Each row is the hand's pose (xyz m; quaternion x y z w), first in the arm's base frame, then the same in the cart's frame.
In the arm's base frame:
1: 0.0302 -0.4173 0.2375 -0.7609 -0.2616 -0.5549 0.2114
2: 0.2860 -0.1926 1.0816 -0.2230 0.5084 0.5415 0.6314
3: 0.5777 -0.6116 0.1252 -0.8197 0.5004 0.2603 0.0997
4: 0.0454 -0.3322 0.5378 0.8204 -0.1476 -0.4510 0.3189
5: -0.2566 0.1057 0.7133 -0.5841 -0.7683 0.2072 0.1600
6: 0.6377 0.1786 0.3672 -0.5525 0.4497 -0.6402 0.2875
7: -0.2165 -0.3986 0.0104 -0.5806 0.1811 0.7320 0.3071
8: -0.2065 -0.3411 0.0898 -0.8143 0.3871 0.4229 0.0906
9: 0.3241 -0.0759 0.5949 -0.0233 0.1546 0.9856 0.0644
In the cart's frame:
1: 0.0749 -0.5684 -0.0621 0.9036 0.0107 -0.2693 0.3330
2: 0.8051 -0.7298 -0.5809 0.0813 0.9901 -0.0973 0.0601
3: 0.0197 -1.1490 0.0378 0.0988 -0.7244 -0.3320 0.5960
4: 0.3342 -0.5507 -0.2356 -0.1109 -0.3998 -0.7550 0.5078
5: 0.3710 -0.1572 -0.6326 -0.5039 0.0531 0.8010 0.3188
6: 0.0061 -1.0342 -0.7827 0.6445 -0.2523 0.2970 0.6579
7: -0.1433 -0.3349 0.0412 -0.0830 -0.8626 -0.4989 0.0089
8: -0.0856 -0.3289 -0.0385 0.0316 -0.7483 -0.4675 0.4697
9: 0.3056 -0.7680 -0.5495 0.6186 0.6341 0.3747 0.2738

